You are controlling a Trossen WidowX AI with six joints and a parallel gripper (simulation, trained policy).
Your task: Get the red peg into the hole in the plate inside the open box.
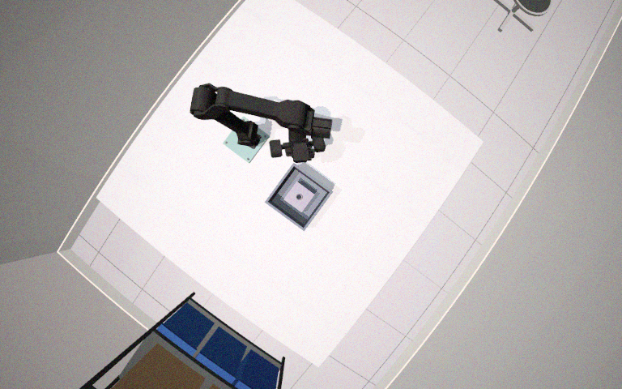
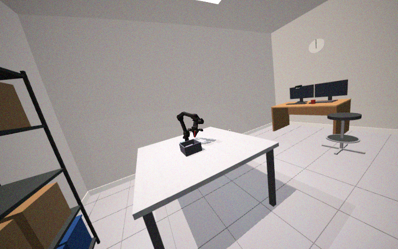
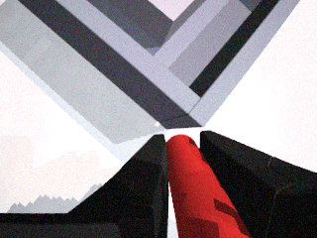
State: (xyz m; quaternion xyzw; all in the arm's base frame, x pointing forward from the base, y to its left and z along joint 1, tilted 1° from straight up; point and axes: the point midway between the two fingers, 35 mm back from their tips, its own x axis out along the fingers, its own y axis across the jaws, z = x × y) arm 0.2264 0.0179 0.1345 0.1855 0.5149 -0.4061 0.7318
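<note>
My gripper tip is 12 cm to the left of the pale plate, 7 cm short of it and 7 cm above it. The rest, counted from my gripper tip: dark grey box: 12 cm to the right, 9 cm below, 7 cm ahead; red peg: 3 cm above, 1 cm to the left.
</note>
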